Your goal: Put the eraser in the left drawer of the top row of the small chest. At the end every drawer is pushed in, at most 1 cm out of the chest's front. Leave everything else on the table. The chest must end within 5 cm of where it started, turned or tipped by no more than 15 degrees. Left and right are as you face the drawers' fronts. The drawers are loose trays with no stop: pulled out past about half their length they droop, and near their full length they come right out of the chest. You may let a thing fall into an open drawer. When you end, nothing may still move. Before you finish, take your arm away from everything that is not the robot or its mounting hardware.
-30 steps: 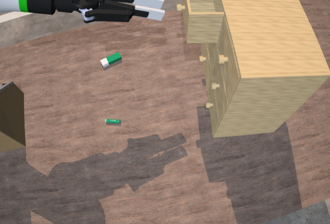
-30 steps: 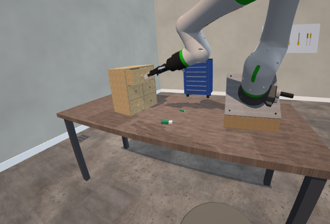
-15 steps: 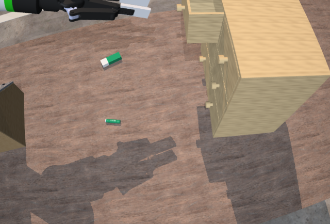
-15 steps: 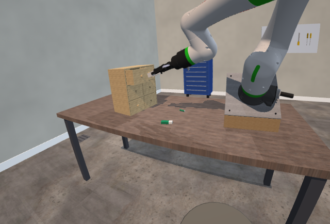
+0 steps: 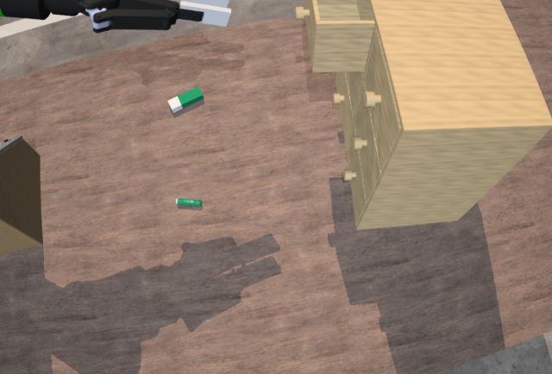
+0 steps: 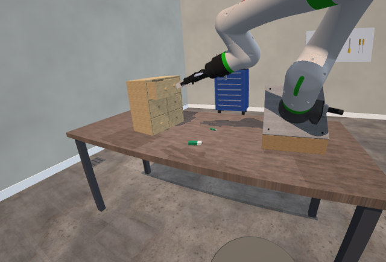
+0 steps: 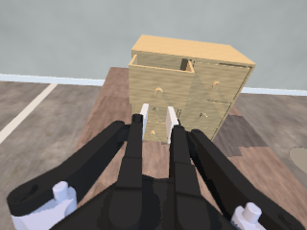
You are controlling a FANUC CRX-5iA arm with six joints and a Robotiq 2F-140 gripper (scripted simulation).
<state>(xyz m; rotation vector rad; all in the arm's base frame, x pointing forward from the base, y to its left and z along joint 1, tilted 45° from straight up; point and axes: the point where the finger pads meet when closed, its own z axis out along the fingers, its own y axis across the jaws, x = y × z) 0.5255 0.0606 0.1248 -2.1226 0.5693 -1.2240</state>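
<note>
Now: hand 29 cm above the eraser, 9 cm past it and 5 cm to the right of it. The rest, counted from my hand: green cylinder: 29 cm below, 16 cm to the right, 8 cm behind.
</note>
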